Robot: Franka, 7 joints.
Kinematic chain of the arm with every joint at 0, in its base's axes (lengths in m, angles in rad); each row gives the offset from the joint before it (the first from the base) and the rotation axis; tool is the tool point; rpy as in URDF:
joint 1: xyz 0 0 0.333 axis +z
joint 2: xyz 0 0 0 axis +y
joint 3: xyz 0 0 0.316 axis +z
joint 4: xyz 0.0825 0 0 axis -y
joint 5: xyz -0.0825 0 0.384 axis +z
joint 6: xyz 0 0 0 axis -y
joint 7: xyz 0.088 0 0 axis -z
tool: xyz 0 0 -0.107 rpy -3.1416 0 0
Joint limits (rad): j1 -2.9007..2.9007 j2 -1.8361..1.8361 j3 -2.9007..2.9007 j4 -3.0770..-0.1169 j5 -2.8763..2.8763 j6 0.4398..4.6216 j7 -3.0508..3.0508
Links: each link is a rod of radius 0.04 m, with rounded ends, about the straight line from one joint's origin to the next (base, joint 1, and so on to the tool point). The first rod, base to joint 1, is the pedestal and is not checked.
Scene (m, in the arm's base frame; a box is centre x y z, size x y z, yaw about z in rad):
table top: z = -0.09
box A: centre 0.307 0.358 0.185 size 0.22 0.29 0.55 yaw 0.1
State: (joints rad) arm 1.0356 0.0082 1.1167 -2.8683 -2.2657 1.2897 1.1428
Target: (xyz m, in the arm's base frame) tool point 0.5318 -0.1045 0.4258
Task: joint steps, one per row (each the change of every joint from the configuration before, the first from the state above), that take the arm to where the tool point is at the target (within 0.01 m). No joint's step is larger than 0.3 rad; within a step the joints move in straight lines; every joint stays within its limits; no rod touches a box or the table.
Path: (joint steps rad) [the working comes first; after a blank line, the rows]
Joints at the target: -0.0589 0.1060 0.0497 -2.2891 -2.2486 1.2924 1.1428
Straight joint move there: touches box A.

1: 0.0581 -0.0539 -0.1676 0.2687 -0.0416 0.0508 -0.0362
2: 0.0582 -0.0539 -0.1675 0.2687 -0.0416 0.0508 -0.0362
3: 0.0581 -0.0539 -0.1676 0.2687 -0.0417 0.0508 -0.0362
4: 0.0581 -0.0539 -0.1675 0.2687 -0.0416 0.0508 -0.0362
5: 0.0582 -0.0539 -0.1676 0.2687 -0.0416 0.0508 -0.0362
6: 0.0581 -0.0538 -0.1675 0.2687 -0.0416 0.0507 -0.0362
7: -0.2887 0.0842 -0.0124 -0.2066 0.0534 -0.0604 0.0434
8: -0.2886 0.0842 -0.0123 -0.2066 0.0533 -0.0604 0.0435
9: -0.2887 0.0842 -0.0123 -0.2066 0.0534 -0.0604 0.0434
10: -0.2887 0.0842 -0.0123 -0.2066 0.0533 -0.0604 0.0435
11: -0.2886 0.0843 -0.0124 -0.2066 0.0534 -0.0604 0.0434

